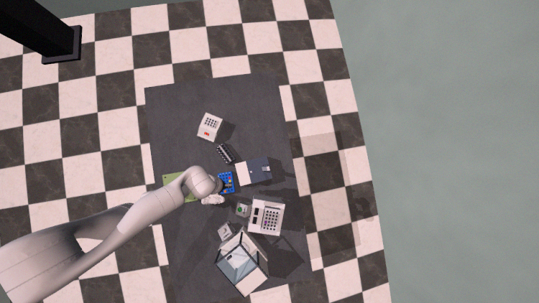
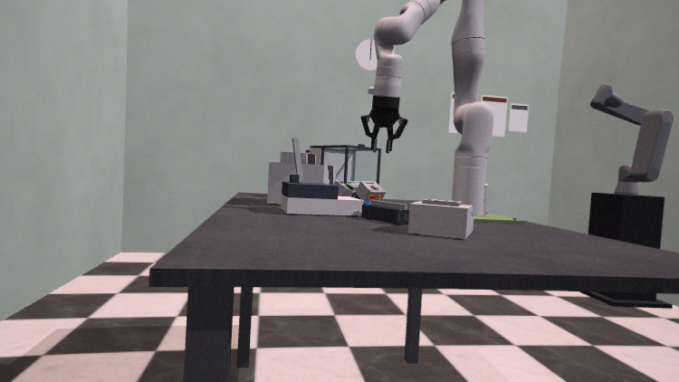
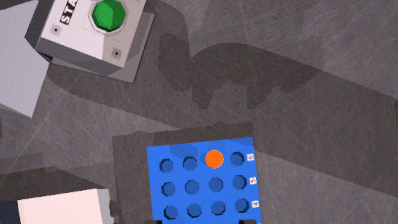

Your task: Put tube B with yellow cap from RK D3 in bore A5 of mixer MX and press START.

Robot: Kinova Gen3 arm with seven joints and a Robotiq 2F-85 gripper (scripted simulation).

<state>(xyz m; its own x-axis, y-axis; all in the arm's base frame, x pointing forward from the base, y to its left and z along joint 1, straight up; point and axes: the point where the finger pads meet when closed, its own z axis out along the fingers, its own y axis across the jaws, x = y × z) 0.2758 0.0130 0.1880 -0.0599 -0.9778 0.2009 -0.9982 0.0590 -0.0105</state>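
The blue tube rack RK is 18 cm below my hand and 1 cm behind it. From my hand the other things lie so: purple-capped tube: 22 cm to the right, 20 cm ahead, 4 cm below; then green start key: 16 cm to the right, 13 cm below, 6 cm ahead; then magnet block: 18 cm to the left, 18 cm below, 1 cm ahead.
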